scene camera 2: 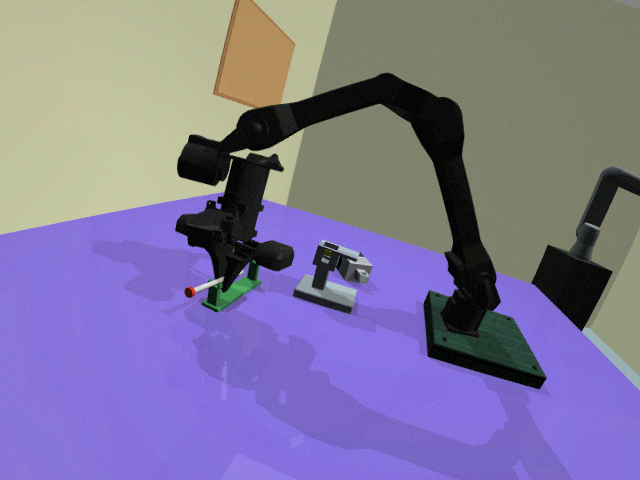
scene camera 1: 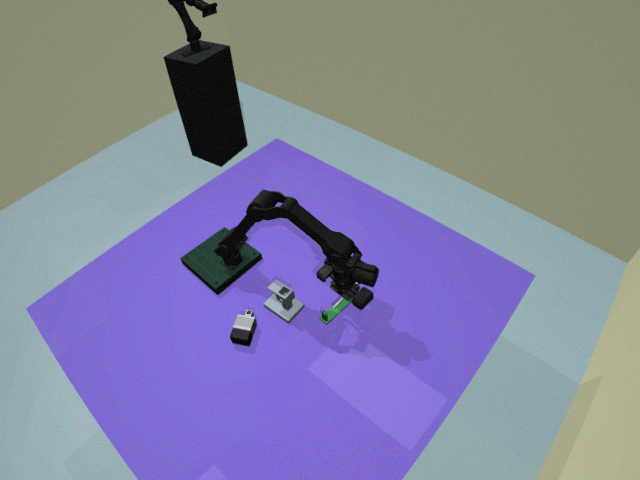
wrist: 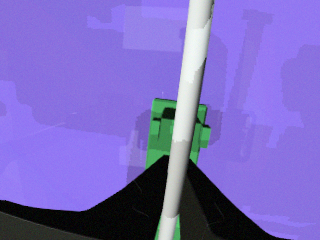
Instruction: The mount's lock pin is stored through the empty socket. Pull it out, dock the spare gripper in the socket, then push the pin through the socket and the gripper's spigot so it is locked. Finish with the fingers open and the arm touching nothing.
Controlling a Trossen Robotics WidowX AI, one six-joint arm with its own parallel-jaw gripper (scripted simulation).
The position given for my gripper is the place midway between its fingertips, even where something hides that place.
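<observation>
My gripper (scene camera 2: 221,290) is visible to me, and I find the same gripper (scene camera 1: 346,298) and again my gripper (wrist: 175,163). There is a spare gripper (scene camera 2: 359,272) too, though in the wrist view the spare gripper is out of frame. I also see a grey mount (scene camera 2: 316,289).
</observation>
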